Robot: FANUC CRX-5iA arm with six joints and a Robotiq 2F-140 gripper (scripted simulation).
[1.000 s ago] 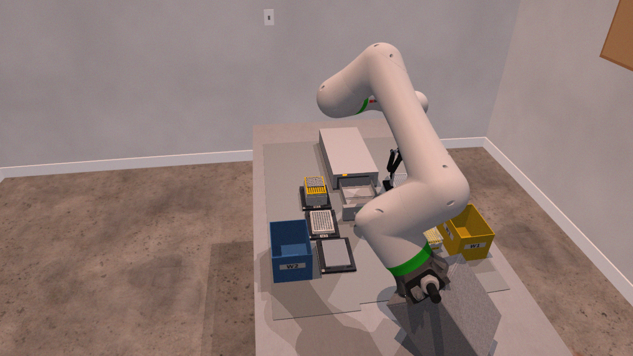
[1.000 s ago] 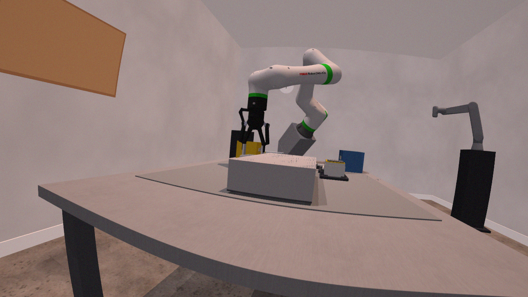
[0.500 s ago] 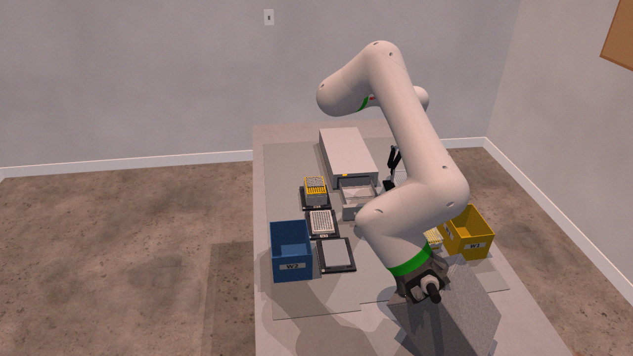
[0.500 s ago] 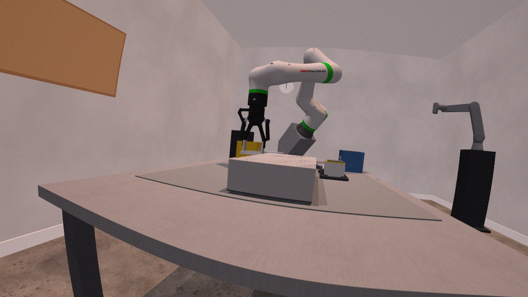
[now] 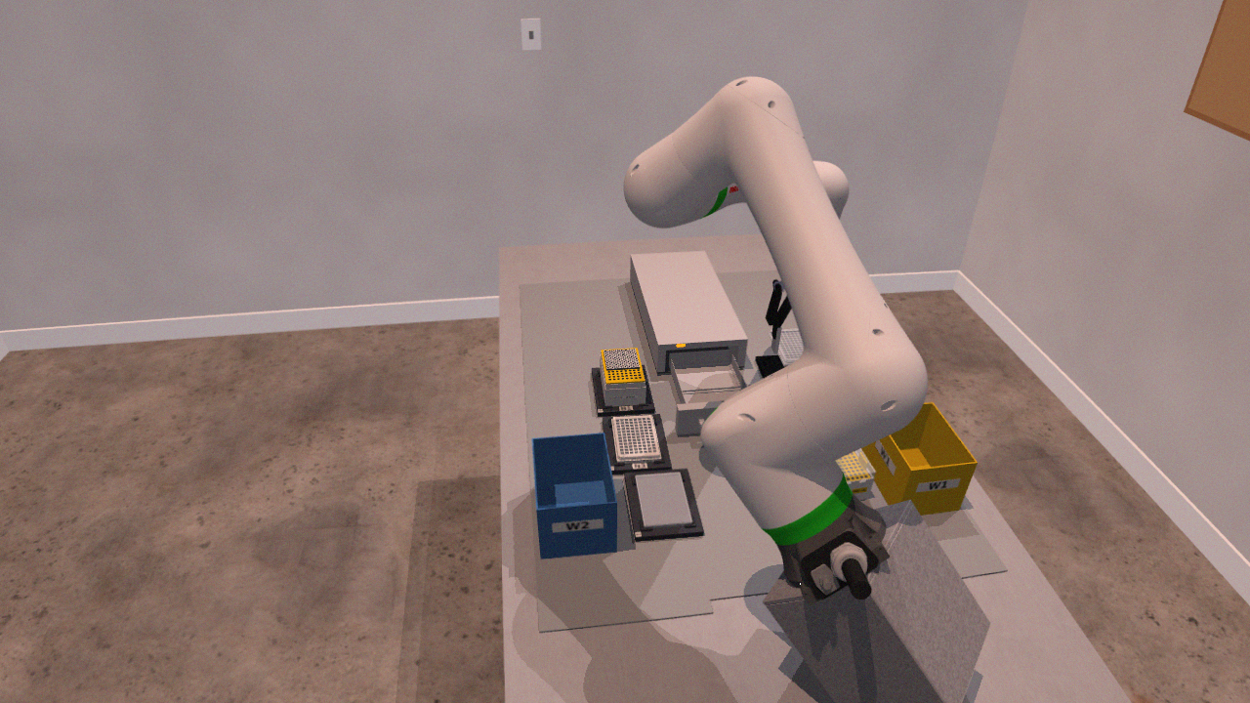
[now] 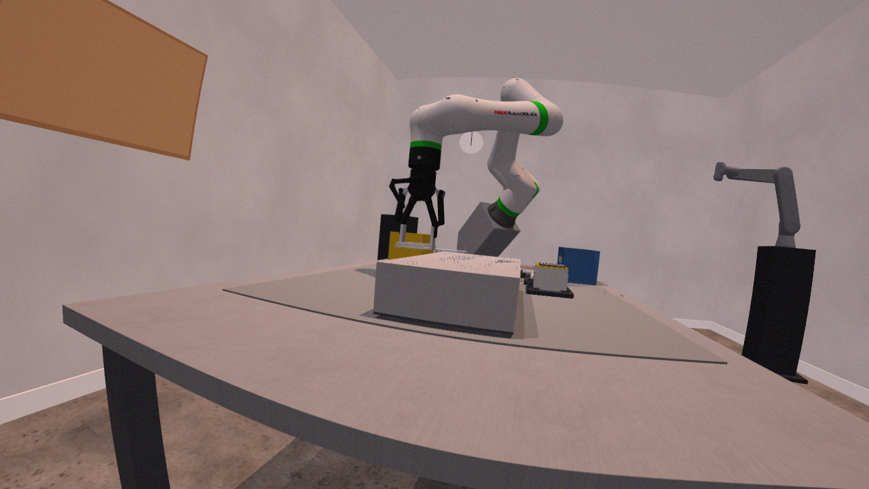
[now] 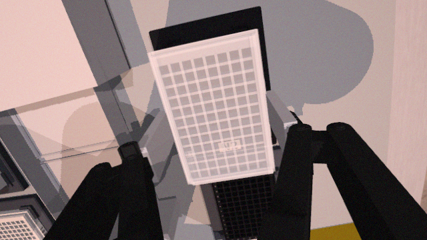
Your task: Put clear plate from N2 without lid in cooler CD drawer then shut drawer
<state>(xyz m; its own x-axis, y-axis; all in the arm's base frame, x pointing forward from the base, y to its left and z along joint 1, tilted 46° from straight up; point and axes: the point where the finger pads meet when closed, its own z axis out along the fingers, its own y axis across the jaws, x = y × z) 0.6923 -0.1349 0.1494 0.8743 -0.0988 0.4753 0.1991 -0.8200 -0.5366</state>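
Right now the drawer is 170 mm to the left of my hand, 100 mm behind it and 80 mm below it. Also, from my hand: yellow tip box: 360 mm to the left, 100 mm behind, 50 mm below; then black nest N2: 100 mm below; then black plate: 170 mm behind, 90 mm below, 50 mm to the right.
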